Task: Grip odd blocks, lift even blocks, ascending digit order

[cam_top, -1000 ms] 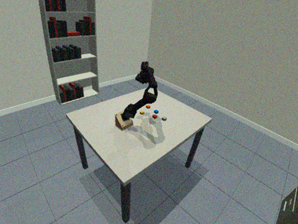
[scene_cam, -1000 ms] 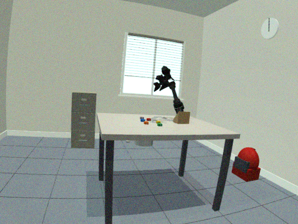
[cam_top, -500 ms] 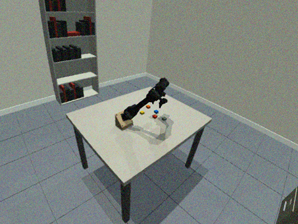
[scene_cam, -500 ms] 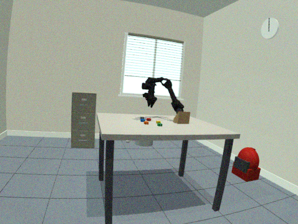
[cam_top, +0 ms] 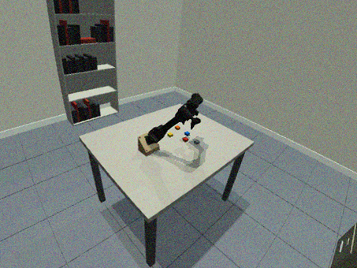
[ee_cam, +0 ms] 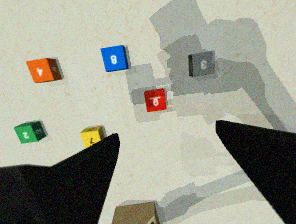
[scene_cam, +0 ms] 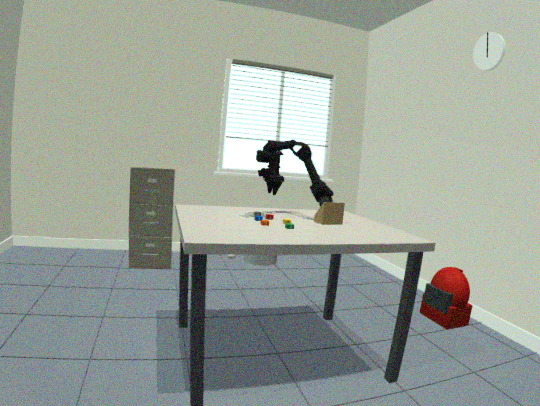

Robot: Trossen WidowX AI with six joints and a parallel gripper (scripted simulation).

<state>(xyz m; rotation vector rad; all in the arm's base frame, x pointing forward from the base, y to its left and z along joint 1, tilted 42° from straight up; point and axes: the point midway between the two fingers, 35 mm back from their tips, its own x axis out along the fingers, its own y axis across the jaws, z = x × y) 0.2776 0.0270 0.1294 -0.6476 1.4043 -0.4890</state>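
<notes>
Right now the green block is 24 cm to the left of my gripper tip, 11 cm below it and 4 cm behind it. The rest, counted from my gripper tip: grey block (11 cm below, 7 cm to the right, 5 cm ahead); red block (11 cm below); blue block (11 cm below, 7 cm ahead, 6 cm to the left).
</notes>
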